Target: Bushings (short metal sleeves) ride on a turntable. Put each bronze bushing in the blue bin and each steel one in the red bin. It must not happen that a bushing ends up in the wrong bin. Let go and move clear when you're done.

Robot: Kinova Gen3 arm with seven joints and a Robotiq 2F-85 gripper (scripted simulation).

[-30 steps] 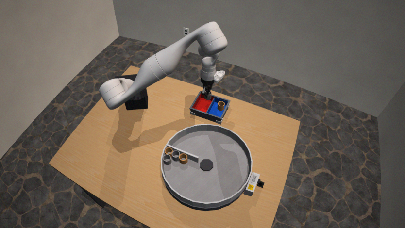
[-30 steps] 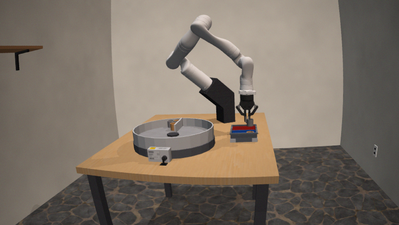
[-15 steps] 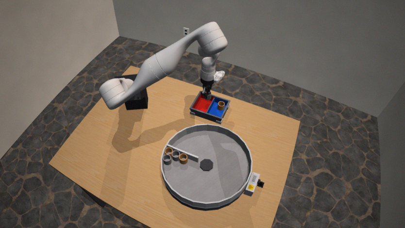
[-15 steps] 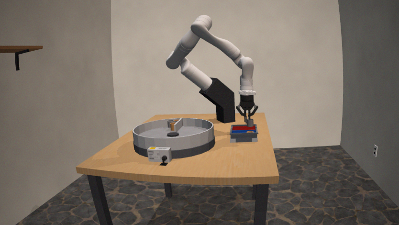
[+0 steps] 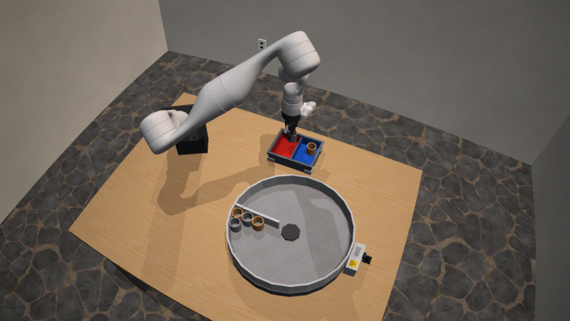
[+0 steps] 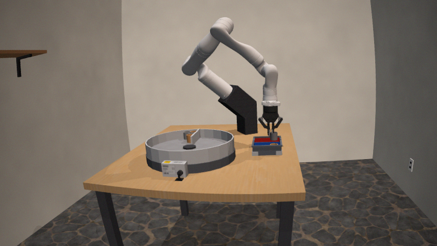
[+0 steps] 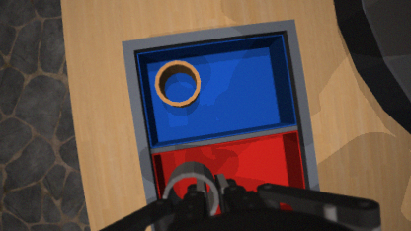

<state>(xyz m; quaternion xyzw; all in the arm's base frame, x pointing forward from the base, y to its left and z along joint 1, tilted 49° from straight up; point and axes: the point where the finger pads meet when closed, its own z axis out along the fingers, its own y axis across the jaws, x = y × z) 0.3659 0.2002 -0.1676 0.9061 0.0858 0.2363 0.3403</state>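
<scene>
Now: the two-part bin 60 mm below my hand, 30 mm ahead of it and 20 mm to the right of it. Round my hand: turntable (380 mm to the right, 160 mm ahead, 30 mm below).
</scene>
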